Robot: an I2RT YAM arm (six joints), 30 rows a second.
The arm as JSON. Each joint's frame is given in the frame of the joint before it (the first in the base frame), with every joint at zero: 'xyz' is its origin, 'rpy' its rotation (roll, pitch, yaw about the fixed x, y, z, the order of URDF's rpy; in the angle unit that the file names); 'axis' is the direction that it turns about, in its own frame. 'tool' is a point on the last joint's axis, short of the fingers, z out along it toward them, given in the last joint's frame.
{
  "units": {
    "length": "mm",
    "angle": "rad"
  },
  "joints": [
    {
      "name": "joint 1",
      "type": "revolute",
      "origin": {
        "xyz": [
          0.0,
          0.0,
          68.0
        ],
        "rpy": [
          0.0,
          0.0,
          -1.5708
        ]
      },
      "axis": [
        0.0,
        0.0,
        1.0
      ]
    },
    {
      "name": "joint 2",
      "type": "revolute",
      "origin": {
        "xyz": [
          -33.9,
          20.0,
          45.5
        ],
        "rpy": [
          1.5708,
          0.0,
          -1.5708
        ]
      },
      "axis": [
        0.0,
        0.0,
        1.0
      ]
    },
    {
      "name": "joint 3",
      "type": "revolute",
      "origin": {
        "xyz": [
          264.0,
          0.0,
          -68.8
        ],
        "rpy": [
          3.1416,
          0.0,
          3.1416
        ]
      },
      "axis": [
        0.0,
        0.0,
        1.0
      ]
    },
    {
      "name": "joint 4",
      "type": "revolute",
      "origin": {
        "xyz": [
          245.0,
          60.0,
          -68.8
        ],
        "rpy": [
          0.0,
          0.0,
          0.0
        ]
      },
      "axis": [
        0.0,
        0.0,
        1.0
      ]
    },
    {
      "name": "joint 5",
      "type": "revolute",
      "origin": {
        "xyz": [
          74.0,
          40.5,
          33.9
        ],
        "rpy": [
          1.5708,
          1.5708,
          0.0
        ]
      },
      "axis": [
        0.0,
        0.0,
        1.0
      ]
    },
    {
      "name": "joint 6",
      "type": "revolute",
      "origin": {
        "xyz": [
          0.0,
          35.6,
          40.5
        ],
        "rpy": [
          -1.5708,
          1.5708,
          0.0
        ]
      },
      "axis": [
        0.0,
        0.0,
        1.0
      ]
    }
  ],
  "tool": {
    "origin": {
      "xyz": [
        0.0,
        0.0,
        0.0
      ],
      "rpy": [
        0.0,
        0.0,
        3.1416
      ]
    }
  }
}
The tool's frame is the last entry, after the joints.
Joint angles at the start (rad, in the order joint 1, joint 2, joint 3, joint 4, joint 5, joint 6):
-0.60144 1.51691 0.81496 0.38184 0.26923 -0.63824
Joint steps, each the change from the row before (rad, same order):
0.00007 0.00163 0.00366 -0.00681 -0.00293 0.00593
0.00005 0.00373 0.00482 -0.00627 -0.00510 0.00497
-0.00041 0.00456 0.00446 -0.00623 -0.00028 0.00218
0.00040 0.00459 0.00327 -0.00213 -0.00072 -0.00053
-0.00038 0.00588 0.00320 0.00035 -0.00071 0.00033
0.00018 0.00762 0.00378 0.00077 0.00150 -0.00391
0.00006 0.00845 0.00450 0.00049 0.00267 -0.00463
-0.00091 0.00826 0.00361 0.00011 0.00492 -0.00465
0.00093 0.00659 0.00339 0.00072 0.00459 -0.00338
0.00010 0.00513 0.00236 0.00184 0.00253 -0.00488
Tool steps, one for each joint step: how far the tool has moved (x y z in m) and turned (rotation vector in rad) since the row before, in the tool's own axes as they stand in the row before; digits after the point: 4 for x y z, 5 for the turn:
-0.0003 0.0001 0.0004 -0.00514 0.00193 0.00464
-0.0003 0.0003 0.0009 -0.00710 0.00101 0.00360
0.0001 0.0003 0.0011 -0.00352 0.00505 0.00068
0.0000 0.0005 0.0010 -0.00282 0.00203 -0.00155
0.0001 0.0004 0.0013 -0.00162 0.00165 -0.00015
0.0002 0.0007 0.0017 -0.00065 0.00317 -0.00476
0.0002 0.0007 0.0019 0.00014 0.00424 -0.00555
0.0007 0.0005 0.0019 0.00199 0.00702 -0.00554
0.0000 0.0007 0.0014 0.00161 0.00407 -0.00435
0.0001 0.0004 0.0011 0.00142 0.00217 -0.00517

